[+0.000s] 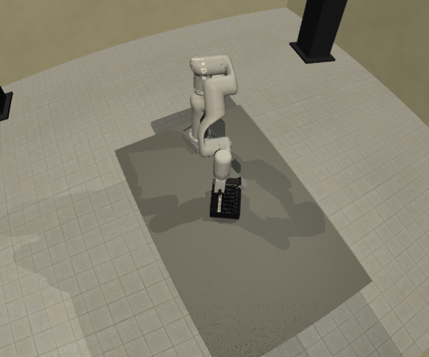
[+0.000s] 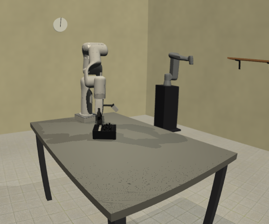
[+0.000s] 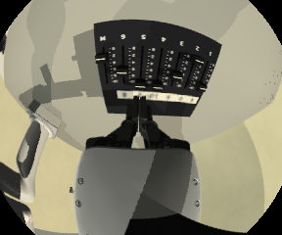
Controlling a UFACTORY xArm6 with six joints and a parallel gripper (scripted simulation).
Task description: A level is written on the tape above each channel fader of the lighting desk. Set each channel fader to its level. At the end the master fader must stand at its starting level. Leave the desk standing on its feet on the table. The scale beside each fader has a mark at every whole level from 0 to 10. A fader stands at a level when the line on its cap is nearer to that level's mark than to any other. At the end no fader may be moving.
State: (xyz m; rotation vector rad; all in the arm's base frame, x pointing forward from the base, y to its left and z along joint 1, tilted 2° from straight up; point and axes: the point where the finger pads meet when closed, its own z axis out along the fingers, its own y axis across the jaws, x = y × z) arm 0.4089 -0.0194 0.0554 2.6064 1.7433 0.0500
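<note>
The master fader cap lies 20 mm behind my hand, 80 mm to the left of it and 20 mm below it.
</note>
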